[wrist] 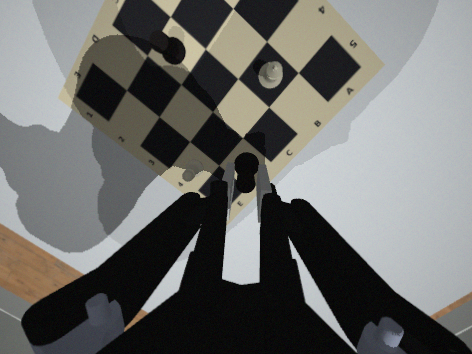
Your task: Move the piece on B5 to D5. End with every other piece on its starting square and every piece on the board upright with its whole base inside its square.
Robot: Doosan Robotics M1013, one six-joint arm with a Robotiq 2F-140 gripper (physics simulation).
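Places are measured from the arm's base along level axes (x back, y up, z left), in metres.
Where they show: gripper, between the fingertips: [245,175].
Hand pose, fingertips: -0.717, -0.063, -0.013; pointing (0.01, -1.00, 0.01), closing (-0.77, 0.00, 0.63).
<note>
Each offset is from my fingertips to the top centre of the thing, as dx, dy, dz. "*": to the spot under its first point.
My gripper [245,175] is shut on a black piece @[+0.008, +0.063, +0.009] [245,184], with one finger on each side of it. In the view the piece and fingertips cover part of D5 and the board edge near the E label. A dark shadow falls by D5 and C5. The height of the piece's base above the board @[* -0.008, -0.005, +0.146] [367,63] cannot be told. B5 [300,103] is a light square with no piece on it. D5 is partly hidden by the fingers and the piece.
A white piece @[+0.048, +0.039, +0.084] [270,75] stands on B4. Another white piece @[+0.044, +0.027, -0.032] [192,170] stands on E4, close to the left finger in the view. A black piece @[+0.126, +0.028, +0.041] [173,50] stands on C2, partly in shadow. A wooden edge [30,255] shows at the lower left.
</note>
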